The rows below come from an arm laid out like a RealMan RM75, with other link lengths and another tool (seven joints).
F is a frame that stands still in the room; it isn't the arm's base.
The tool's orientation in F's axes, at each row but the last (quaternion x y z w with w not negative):
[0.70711 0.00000 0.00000 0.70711]
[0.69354 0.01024 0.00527 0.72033]
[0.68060 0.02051 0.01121 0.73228]
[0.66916 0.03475 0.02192 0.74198]
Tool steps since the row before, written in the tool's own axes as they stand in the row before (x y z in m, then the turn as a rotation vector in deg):
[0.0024 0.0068 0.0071 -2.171 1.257 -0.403]
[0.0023 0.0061 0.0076 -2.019 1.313 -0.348]
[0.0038 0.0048 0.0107 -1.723 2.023 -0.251]
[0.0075 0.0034 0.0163 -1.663 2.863 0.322]
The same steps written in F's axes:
[0.0024 -0.0071 0.0068 -2.171 0.403 1.257]
[0.0025 -0.0073 0.0064 -2.017 0.353 1.314]
[0.0043 -0.0101 0.0055 -1.709 0.322 2.025]
[0.0088 -0.0152 0.0049 -1.591 -0.154 2.917]

